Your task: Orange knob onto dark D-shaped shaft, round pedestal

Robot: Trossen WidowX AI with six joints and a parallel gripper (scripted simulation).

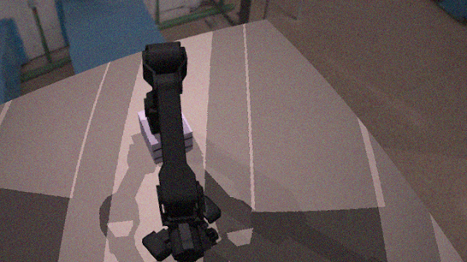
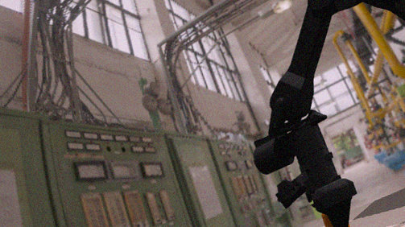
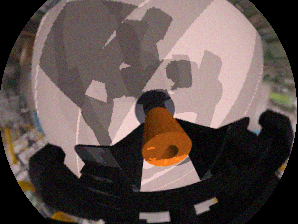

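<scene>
Now: the orange knob 20 mm above my gripper tip. From my gripper tip the other things lie so: round pedestal (40 mm below).
</scene>
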